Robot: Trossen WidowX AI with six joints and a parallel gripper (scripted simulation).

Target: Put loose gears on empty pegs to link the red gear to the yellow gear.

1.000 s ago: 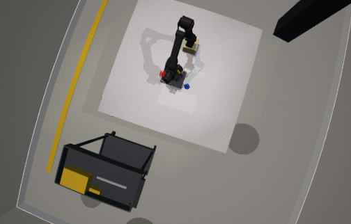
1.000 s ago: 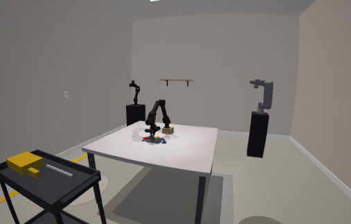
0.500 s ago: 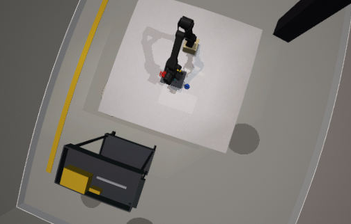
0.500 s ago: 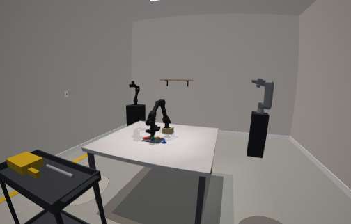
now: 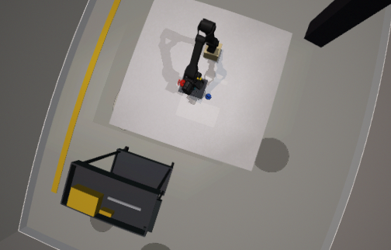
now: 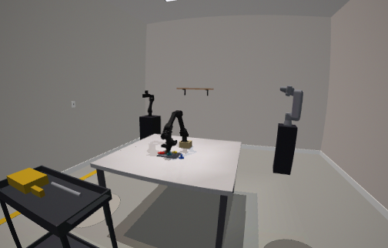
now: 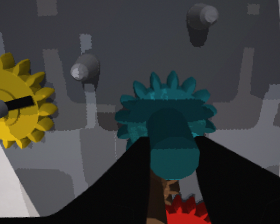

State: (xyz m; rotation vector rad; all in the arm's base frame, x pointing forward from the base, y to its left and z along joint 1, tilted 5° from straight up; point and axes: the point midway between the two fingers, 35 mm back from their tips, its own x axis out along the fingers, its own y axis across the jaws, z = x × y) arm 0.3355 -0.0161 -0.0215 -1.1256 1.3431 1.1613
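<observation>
Right now the teal gear is 10 mm below my gripper tip. Also, from my gripper tip: yellow gear (80 mm behind, 20 mm to the left, 20 mm below); then blue gear (150 mm to the left, 20 mm below, 10 mm ahead); then brown gear (40 mm to the right, 20 mm behind, 10 mm below).
</observation>
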